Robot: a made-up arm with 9 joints.
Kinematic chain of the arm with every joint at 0, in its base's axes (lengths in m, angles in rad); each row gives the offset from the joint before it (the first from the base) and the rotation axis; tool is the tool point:
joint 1: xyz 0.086 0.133 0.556 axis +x
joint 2: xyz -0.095 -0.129 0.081 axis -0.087 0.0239 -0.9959
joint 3: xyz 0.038 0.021 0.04 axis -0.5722 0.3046 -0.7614
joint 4: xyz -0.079 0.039 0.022 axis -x
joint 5: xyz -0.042 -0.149 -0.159 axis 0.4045 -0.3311 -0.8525
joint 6: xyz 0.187 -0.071 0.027 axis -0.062 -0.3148 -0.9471
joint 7: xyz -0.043 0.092 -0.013 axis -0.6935 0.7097 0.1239
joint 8: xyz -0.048 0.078 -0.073 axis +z
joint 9: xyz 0.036 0 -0.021 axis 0.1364 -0.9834 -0.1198
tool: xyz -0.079 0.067 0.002
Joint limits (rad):
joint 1: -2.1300..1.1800
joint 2: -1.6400..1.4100
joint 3: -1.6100..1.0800
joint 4: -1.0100..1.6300
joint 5: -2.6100..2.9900
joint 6: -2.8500..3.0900
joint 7: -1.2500..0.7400
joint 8: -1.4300..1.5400
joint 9: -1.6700..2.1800
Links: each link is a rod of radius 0.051 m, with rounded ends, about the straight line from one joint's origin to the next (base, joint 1, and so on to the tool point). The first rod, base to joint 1, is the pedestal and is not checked.
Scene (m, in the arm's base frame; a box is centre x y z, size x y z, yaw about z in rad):
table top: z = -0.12
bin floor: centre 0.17 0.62 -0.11 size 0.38 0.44 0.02 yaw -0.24
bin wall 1: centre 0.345 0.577 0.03 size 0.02 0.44 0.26 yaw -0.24
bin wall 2: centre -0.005 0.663 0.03 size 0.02 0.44 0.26 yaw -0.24
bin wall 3: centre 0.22 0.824 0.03 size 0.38 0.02 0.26 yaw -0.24
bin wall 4: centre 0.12 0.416 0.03 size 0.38 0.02 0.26 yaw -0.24
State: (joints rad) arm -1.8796 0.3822 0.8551 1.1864 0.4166 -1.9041 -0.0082 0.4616 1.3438
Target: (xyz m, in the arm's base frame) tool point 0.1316 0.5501 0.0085
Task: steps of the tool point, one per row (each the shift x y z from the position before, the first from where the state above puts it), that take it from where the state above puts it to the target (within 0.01 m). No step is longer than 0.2 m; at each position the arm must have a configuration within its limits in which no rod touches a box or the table.
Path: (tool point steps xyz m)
1: 0.1281 -0.0405 -0.0212
2: 0.1535 -0.0511 0.0375
3: -0.0043 0.0271 -0.1174
4: -0.0008 0.0003 -0.1158
5: 0.0051 -0.0274 -0.1079

